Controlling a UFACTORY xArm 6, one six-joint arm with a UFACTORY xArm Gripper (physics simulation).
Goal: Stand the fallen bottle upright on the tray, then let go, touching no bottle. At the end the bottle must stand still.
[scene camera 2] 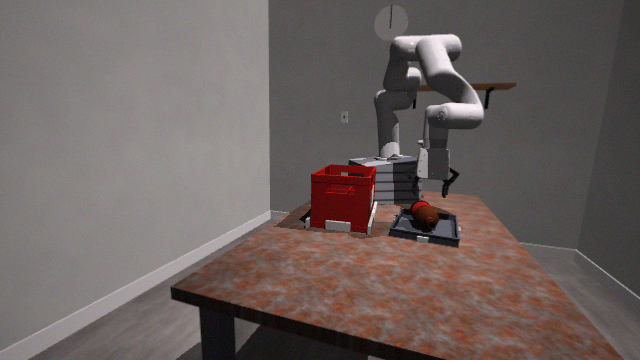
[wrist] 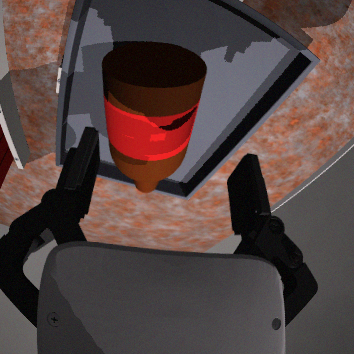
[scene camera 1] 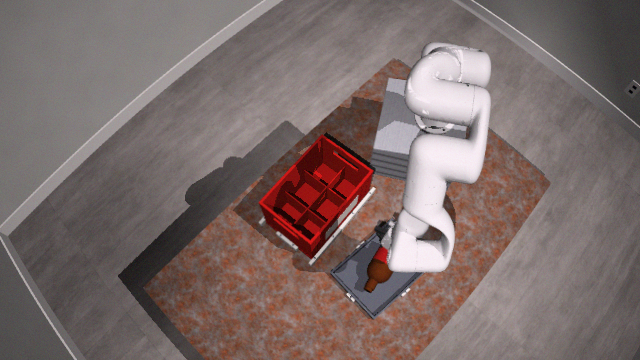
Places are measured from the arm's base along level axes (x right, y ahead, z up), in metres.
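Pixels of known places: gripper, between the fingertips: point(scene camera 2: 429, 195) point(wrist: 169, 154); arm's base, origin of its link: point(scene camera 2: 389, 158).
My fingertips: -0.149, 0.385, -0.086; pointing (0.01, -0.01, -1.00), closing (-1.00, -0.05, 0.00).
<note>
Ahead of a thing's pixels: the offset from my fingertips to its middle, as dx, dy, dz. "spot": to the spot under its first point. Level surfaces: height alone.
The fallen brown bottle @[+0.010, +0.050, -0.060] point(scene camera 1: 380, 270) point(scene camera 2: 425, 216) point(wrist: 150, 130) with a red label lies on its side in the dark grey tray @[spot: -0.059, +0.059, -0.097] point(scene camera 1: 395, 287) point(scene camera 2: 450, 232) point(wrist: 225, 90). Its neck points away from the robot base, and its flat bottom faces the base. My gripper point(scene camera 2: 430, 193) point(wrist: 169, 154) is open and empty. It points down above the bottom end of the bottle, with a gap between the fingertips and the bottle in the scene camera 2 view. In the scene camera 1 view the arm hides most of the gripper and part of the tray.
A tall red crate @[+0.282, +0.012, -0.015] point(scene camera 1: 290, 230) point(scene camera 2: 342, 207) with compartments stands beside the tray, with white strips around its base. A grey ridged block point(scene camera 1: 392, 135) point(scene camera 2: 395, 182) stands under the arm's base. The tray has a low raised rim. All stand on a mottled table @[dz -0.102] point(scene camera 1: 280, 310) point(scene camera 2: 350, 280).
</note>
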